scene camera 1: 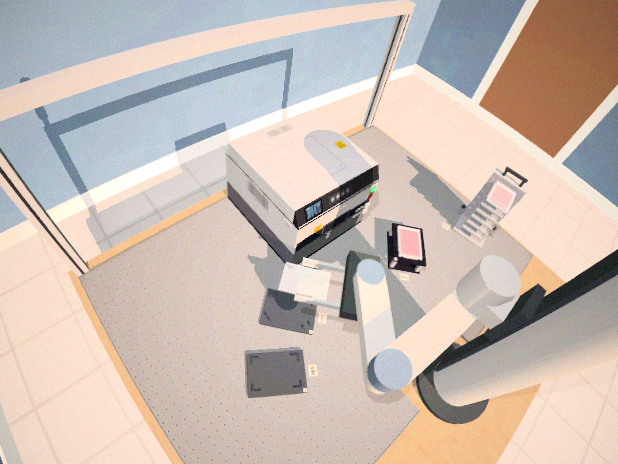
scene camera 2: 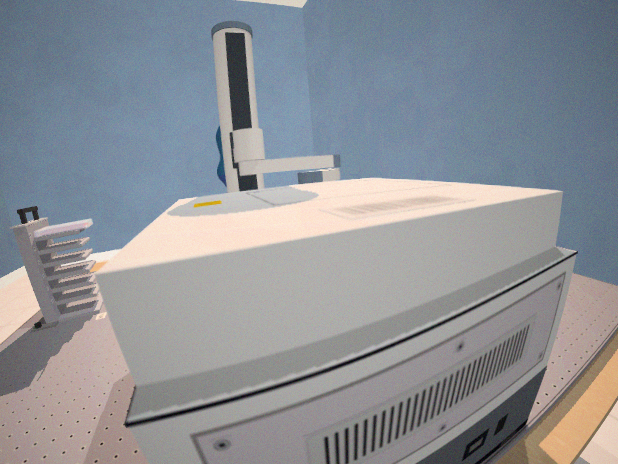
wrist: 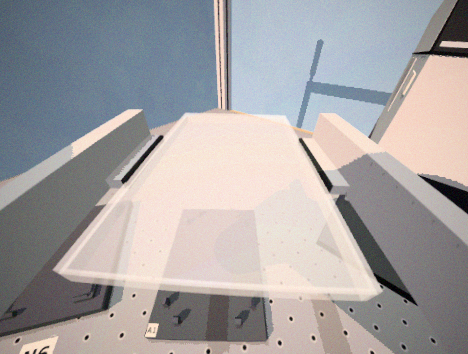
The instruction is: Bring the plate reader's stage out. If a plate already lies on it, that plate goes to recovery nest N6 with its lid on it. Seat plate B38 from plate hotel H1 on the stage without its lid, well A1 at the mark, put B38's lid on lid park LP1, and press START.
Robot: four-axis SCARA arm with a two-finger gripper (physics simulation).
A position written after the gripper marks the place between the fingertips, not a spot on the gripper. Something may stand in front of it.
In view: the gripper (scene camera 1: 298,278) and a dark lid pad (scene camera 1: 280,310).
The dark lid pad is seen too in the wrist view (wrist: 175,315).
